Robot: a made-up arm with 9 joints. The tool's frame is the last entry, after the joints.
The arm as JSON. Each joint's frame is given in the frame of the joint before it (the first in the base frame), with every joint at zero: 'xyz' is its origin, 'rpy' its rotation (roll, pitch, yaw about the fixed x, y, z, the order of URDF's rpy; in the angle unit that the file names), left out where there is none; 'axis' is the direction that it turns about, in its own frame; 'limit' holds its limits. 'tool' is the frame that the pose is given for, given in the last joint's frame.
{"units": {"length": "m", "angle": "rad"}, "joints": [
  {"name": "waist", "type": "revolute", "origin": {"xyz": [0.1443, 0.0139, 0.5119], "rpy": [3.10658, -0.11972, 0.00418]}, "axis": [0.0, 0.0, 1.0], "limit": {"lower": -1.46, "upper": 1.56}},
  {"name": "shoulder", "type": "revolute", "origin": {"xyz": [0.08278, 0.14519, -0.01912], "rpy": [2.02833, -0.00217, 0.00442]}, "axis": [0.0, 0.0, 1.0], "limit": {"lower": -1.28, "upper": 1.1}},
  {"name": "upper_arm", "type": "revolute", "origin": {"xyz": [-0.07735, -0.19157, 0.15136], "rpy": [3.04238, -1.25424, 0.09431]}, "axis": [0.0, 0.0, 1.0], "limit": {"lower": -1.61, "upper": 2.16}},
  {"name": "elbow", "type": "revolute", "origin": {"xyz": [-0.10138, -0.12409, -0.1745], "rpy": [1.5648, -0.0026, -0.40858]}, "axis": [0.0, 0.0, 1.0], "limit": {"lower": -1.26, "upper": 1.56}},
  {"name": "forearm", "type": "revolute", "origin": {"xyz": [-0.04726, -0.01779, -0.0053], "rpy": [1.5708, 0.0, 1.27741]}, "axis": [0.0, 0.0, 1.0], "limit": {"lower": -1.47, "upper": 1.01}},
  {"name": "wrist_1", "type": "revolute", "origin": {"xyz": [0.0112, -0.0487, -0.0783], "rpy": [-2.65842, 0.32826, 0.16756]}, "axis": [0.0, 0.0, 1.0], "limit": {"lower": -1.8, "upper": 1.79}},
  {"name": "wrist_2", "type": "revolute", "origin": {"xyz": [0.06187, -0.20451, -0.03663], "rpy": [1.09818, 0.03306, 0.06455]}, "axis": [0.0, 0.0, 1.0], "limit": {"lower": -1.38, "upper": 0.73}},
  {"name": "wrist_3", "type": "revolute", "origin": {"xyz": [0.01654, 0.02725, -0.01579], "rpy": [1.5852, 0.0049, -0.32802]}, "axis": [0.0, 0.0, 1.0], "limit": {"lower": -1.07, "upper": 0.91}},
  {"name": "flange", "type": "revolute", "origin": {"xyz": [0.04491, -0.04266, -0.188], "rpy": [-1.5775, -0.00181, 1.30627]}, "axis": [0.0, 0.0, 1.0], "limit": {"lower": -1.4, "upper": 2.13}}
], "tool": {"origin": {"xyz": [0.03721, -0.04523, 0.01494], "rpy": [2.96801, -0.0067, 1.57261]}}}
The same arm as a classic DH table. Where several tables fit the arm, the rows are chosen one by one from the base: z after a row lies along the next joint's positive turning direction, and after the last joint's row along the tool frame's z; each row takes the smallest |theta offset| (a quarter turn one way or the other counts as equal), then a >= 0, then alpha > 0; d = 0 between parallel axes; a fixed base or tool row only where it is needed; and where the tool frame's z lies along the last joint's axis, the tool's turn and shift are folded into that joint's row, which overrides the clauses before.
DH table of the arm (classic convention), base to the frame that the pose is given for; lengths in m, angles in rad. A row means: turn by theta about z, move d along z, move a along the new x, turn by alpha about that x. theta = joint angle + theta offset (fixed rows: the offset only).
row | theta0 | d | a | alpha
base (fixed) | 1.2897 | 1.5871 | 0.0534 | 3.0169
waist | 1.2931 | 0.9932 | 0.0836 | 2.0283
shoulder | 1.5632 | -0.0345 | -0.1923 | 1.8857
upper_arm | 1.1298 | -0.2547 | -0.0437 | 1.5648
elbow | 1.28 | 0.1489 | -0.0307 | 1.5708
forearm | 0.7186 | -0.1861 | -0.0236 | -2.5648
wrist_1 | 0.7141 | -0.2241 | 0.045 | 1.0984
wrist_2 | -0.3653 | 0.2183 | 0.0069 | 1.5852
wrist_3 | 1.3014 | -0.2195 | -0.0294 | -1.5775
flange | -1.5326 | 0.162 | 0.0467 | -2.9679
tool (fixed) | -3.1028 | 0.2047 | 0 | 0
Joint limits (rad, base to tool): -1.46..1.56 -1.28..1.1 -1.61..2.16 -1.26..1.56 -1.47..1.01 -1.8..1.79 -1.38..0.73 -1.07..0.91 -1.4..2.13

